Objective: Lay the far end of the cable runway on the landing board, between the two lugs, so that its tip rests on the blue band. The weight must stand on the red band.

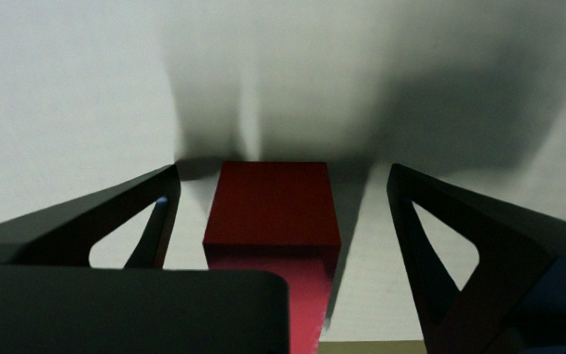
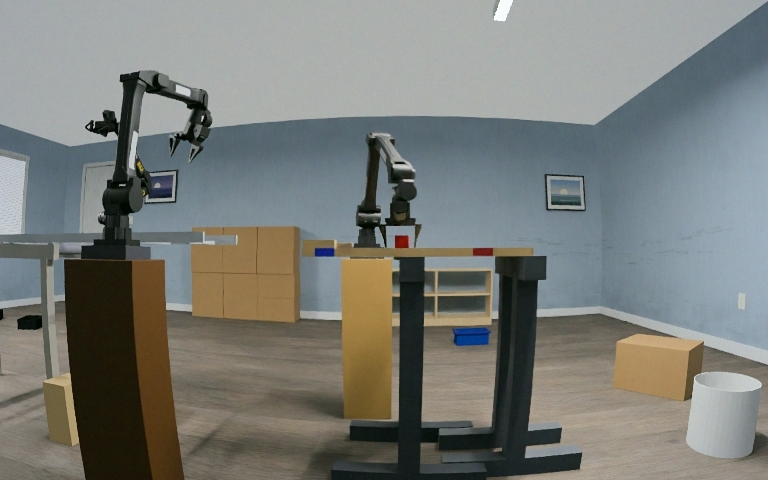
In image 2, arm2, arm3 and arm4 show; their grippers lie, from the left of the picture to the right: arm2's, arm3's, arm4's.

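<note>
The red weight (image 1: 272,205) (image 2: 401,241) stands upright on the landing board (image 2: 436,251), between the blue band (image 2: 324,251) at the left and the red band (image 2: 482,251) at the right. Arm4's gripper (image 1: 283,167) (image 2: 401,245) is open, one finger on each side of the weight, with gaps to both. The cable runway (image 2: 225,240) is a pale beam whose tip ends in the air left of the board. A lug (image 2: 320,243) shows above the blue band. Arm3's gripper (image 2: 182,157) is open, high above the runway. Arm2's gripper (image 2: 88,126) is small, its opening unclear. Arm1's gripper does not show.
A brown pedestal (image 2: 101,362) carries arm3, and a tan pedestal (image 2: 367,339) stands below arm4. Dark trestle legs (image 2: 411,350) hold the board. Stacked cartons (image 2: 243,274), a low shelf (image 2: 441,294), a blue bin (image 2: 471,336), a carton (image 2: 651,367) and a white bucket (image 2: 722,418) stand around.
</note>
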